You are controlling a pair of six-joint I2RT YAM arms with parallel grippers.
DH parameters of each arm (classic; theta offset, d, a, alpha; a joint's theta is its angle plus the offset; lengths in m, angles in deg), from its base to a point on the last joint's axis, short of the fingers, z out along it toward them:
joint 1: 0 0.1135 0.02 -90
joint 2: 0 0 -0.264 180
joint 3: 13.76 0 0.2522 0
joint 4: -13.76 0 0.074 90
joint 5: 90 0 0 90
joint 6: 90 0.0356 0 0
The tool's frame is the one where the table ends.
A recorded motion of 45 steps. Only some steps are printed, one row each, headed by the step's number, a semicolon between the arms.
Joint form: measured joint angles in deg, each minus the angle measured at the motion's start. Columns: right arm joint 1, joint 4, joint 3, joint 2, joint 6, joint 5; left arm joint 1, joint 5, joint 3, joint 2, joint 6, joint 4.
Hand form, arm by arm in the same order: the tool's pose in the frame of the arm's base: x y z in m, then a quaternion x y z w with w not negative. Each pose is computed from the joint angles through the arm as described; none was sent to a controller.
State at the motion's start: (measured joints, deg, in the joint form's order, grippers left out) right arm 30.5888 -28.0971 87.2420 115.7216 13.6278 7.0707; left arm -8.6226 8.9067 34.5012 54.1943 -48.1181 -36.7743
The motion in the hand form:
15: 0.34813 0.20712 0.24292 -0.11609 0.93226 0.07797 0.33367; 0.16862 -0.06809 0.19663 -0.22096 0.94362 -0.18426 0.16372
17: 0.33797 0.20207 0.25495 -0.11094 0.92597 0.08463 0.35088; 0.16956 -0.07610 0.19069 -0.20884 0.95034 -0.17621 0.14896
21: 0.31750 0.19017 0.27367 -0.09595 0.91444 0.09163 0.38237; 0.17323 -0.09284 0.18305 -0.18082 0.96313 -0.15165 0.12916
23: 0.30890 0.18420 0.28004 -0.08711 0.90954 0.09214 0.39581; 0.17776 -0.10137 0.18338 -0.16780 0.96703 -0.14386 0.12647
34: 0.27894 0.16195 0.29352 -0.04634 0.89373 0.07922 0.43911; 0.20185 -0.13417 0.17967 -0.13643 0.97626 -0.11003 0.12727
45: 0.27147 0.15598 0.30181 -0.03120 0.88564 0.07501 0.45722; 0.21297 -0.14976 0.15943 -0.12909 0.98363 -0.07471 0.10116
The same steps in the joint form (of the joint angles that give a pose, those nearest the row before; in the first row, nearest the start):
15: 0.79 0.92 -5.88 -11.08 0.98 0.07; -12.02 -2.01 0.00 4.50 -0.59 -1.27
17: 0.96 1.84 -8.00 -14.51 1.40 0.41; -14.32 -2.47 0.04 6.78 -1.09 -0.85
21: 1.18 3.56 -12.46 -21.11 2.43 1.79; -18.75 -4.42 1.46 11.74 -1.42 -0.70
23: 1.18 4.33 -14.45 -23.89 2.93 2.69; -20.44 -5.25 3.10 14.21 -1.33 -0.63
34: 1.16 6.62 -21.70 -33.18 5.05 7.65; -25.03 -9.16 10.05 24.96 -1.40 0.74
45: 1.16 6.95 -22.69 -35.76 5.66 9.57; -26.71 -10.49 12.65 32.98 -1.97 1.16

